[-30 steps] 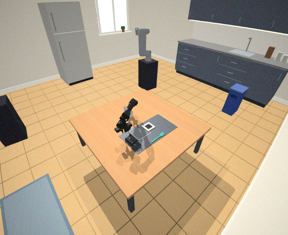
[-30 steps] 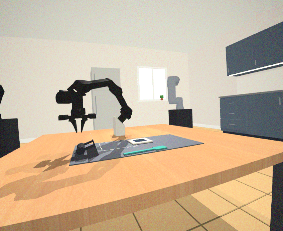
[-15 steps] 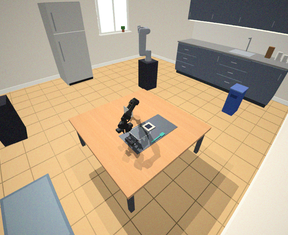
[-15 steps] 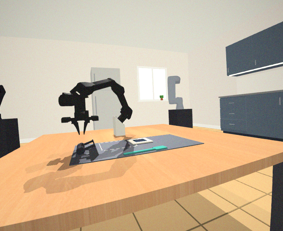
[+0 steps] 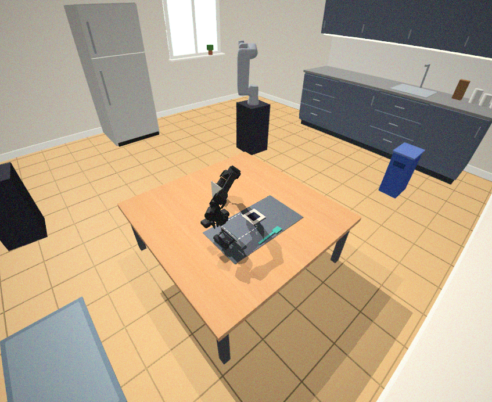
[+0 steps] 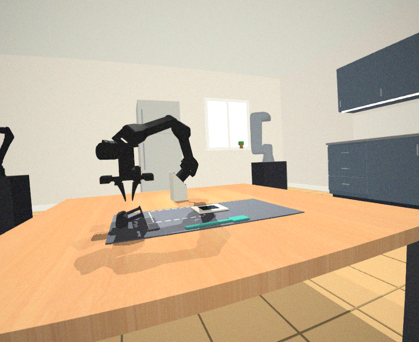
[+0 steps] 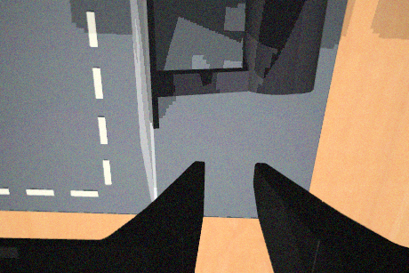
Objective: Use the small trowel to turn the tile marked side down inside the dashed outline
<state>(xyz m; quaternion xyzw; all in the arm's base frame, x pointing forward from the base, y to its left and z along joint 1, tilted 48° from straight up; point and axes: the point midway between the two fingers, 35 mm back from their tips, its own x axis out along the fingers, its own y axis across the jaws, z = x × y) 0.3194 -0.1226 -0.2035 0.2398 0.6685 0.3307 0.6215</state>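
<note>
My gripper tip is 110 mm short of the trowel, 30 mm above it and 10 mm to the right of it. From my gripper tip the other things lie so: teal tool: 300 mm to the left, 210 mm ahead, 60 mm below; tile: 300 mm to the left, 60 mm below, 10 mm ahead; grey mat: 260 mm to the left, 80 mm below, 80 mm ahead.
</note>
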